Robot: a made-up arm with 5 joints. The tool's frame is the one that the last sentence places.
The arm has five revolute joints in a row. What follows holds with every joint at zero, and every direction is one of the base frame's. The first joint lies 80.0 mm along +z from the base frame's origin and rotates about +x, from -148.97 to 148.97 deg. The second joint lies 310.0 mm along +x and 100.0 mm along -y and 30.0 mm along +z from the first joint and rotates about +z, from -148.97 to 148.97 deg. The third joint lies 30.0 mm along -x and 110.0 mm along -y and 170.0 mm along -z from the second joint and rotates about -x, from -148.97 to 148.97 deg. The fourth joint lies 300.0 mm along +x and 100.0 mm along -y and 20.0 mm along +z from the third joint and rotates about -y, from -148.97 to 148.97 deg. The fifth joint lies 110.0 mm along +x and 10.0 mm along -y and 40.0 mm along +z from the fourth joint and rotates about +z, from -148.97 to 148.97 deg. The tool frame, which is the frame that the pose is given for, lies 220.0 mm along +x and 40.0 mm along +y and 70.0 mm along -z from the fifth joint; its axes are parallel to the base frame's.
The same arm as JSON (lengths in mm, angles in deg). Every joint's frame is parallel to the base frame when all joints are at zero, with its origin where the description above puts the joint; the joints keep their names.
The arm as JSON. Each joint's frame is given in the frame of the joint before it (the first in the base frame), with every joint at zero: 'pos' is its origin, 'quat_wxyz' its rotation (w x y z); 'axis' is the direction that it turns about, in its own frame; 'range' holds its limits. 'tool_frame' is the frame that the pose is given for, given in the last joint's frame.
{"length_unit": "mm", "angle_unit": "deg", "joints": [{"joint": "joint 1", "pos": [0.0, 0.0, 80.0], "quat_wxyz": [1.0, 0.0, 0.0, 0.0], "axis": "+x", "range": [-148.97, 148.97]}, {"joint": "joint 2", "pos": [310.0, -100.0, 30.0], "quat_wxyz": [1.0, 0.0, 0.0, 0.0], "axis": "+z", "range": [-148.97, 148.97]}, {"joint": "joint 3", "pos": [-30.0, -110.0, -170.0], "quat_wxyz": [1.0, 0.0, 0.0, 0.0], "axis": "-x", "range": [-148.97, 148.97]}, {"joint": "joint 4", "pos": [300.0, -100.0, 20.0], "quat_wxyz": [1.0, 0.0, 0.0, 0.0], "axis": "-y", "range": [-148.97, 148.97]}, {"joint": "joint 5", "pos": [110.0, -10.0, 40.0], "quat_wxyz": [1.0, 0.0, 0.0, 0.0], "axis": "+z", "range": [-148.97, 148.97]}], "tool_frame": {"pos": [220.0, 40.0, -70.0], "quat_wxyz": [1.0, 0.0, 0.0, 0.0]}}
